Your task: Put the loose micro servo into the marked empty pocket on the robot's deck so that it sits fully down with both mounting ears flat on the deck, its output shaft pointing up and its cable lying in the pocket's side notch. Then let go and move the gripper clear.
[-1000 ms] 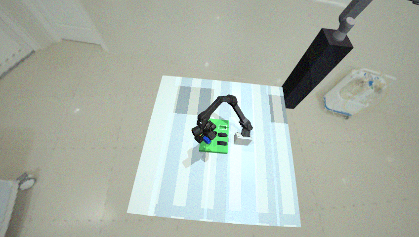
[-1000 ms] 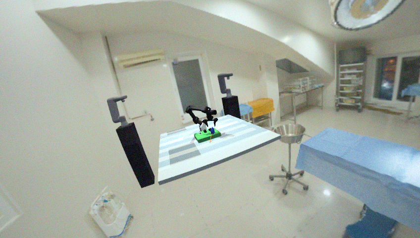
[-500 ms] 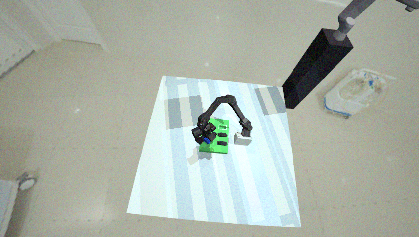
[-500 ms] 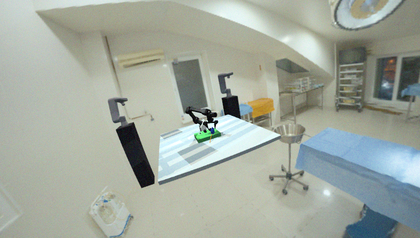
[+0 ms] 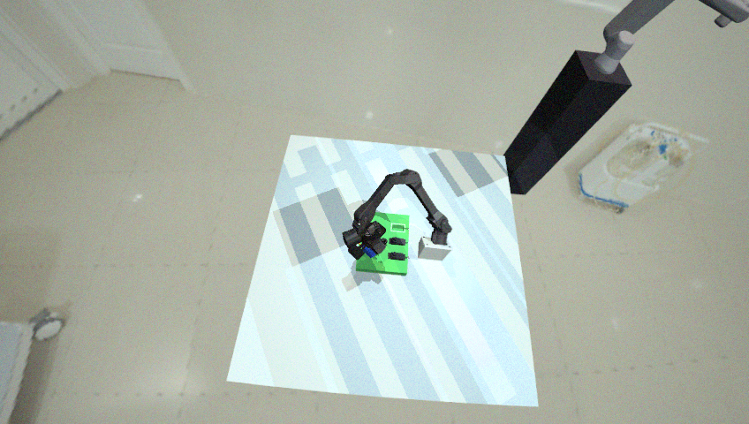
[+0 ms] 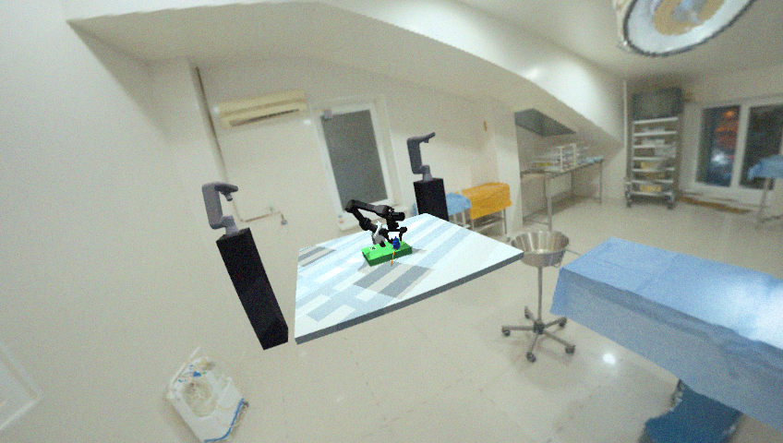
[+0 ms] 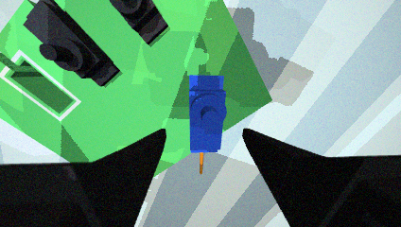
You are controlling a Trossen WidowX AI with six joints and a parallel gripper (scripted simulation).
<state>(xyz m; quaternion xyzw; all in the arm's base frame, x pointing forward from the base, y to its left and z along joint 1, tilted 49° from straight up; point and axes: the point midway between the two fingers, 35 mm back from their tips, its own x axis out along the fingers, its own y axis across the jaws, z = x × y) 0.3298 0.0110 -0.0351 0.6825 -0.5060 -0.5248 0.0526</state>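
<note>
The green deck lies 7 cm below my gripper tip, 6 cm to the right of it and 4 cm behind it.
</note>
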